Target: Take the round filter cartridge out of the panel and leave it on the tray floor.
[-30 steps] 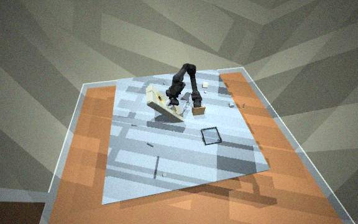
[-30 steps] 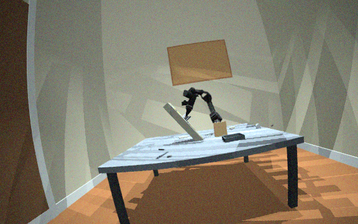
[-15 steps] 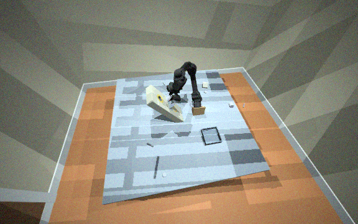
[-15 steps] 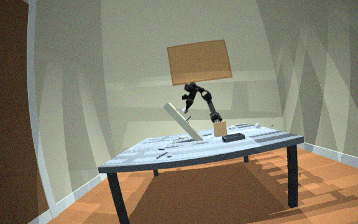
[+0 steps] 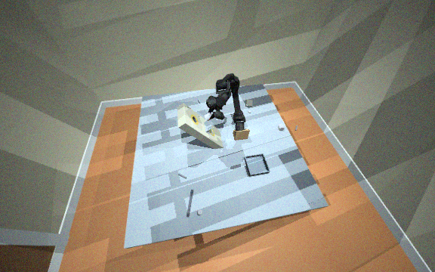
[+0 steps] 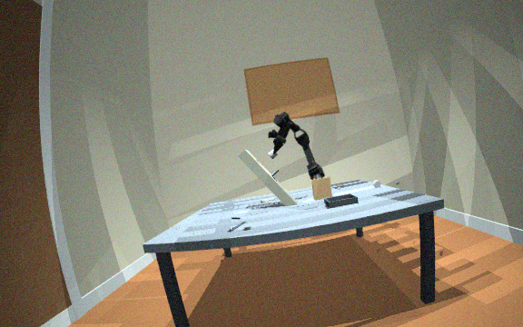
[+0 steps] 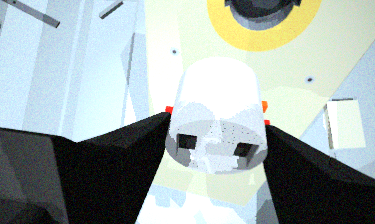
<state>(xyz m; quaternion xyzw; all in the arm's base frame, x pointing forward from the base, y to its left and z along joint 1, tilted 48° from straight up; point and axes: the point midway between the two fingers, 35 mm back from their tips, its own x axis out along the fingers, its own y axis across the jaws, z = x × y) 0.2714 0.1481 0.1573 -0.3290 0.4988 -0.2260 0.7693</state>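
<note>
The tray is 310 mm below my gripper tip, 300 mm to the left of it and 280 mm behind it. The rest, counted from my gripper tip: round filter cartridge (right at my gripper tip).
</note>
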